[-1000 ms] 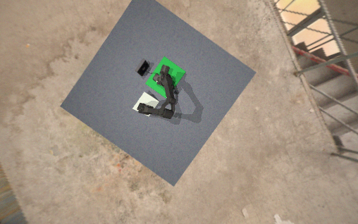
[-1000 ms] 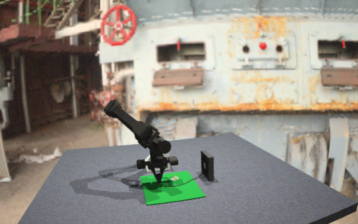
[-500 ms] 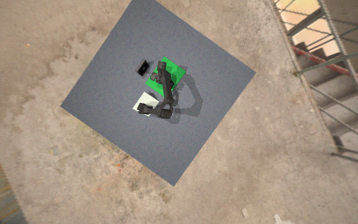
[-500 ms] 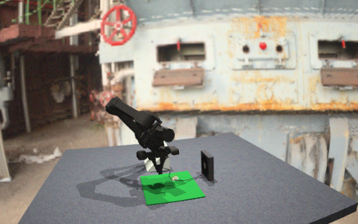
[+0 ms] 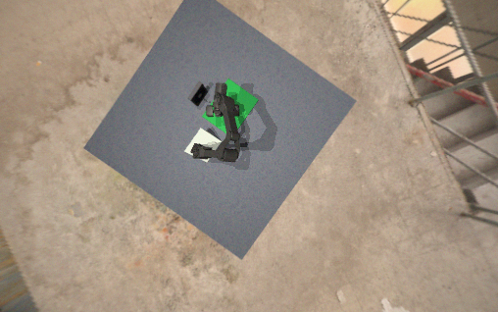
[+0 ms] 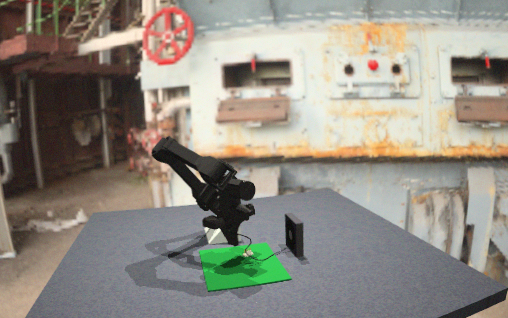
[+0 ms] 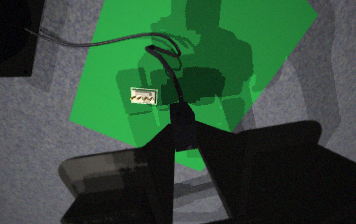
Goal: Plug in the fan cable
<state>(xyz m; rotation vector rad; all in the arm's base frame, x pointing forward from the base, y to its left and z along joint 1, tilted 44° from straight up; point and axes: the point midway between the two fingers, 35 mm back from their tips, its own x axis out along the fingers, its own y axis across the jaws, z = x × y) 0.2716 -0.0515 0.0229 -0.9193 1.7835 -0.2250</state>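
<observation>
Right now the pale four-pin header is 7 cm below my gripper tip and 5 cm to the left of it. Also, from my gripper tip: black fan: 20 cm to the left, 3 cm ahead, 1 cm below; then green board: 8 cm below, 6 cm ahead, 1 cm to the left; then dark fan plug: 1 cm ahead, 1 cm above.
</observation>
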